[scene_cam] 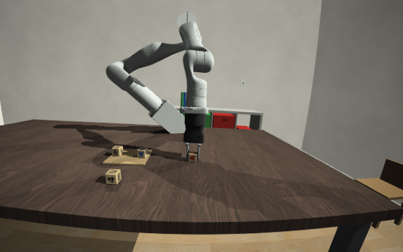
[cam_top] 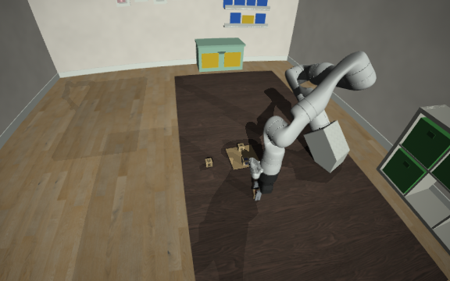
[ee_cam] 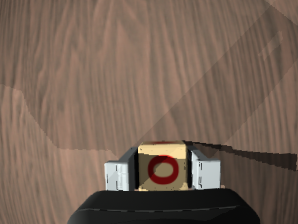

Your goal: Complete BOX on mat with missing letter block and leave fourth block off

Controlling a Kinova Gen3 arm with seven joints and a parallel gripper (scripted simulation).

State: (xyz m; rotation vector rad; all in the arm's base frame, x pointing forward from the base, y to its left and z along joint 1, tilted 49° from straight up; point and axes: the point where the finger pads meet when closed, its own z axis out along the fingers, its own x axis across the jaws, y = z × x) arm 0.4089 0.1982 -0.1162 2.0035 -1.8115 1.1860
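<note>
Right now the tan mat is 230 mm to the right of my hand and 20 mm below it. The rest, counted from my hand: o block (right at my hand); then block marked U (210 mm to the right, 170 mm ahead); then b block (180 mm to the right).
</note>
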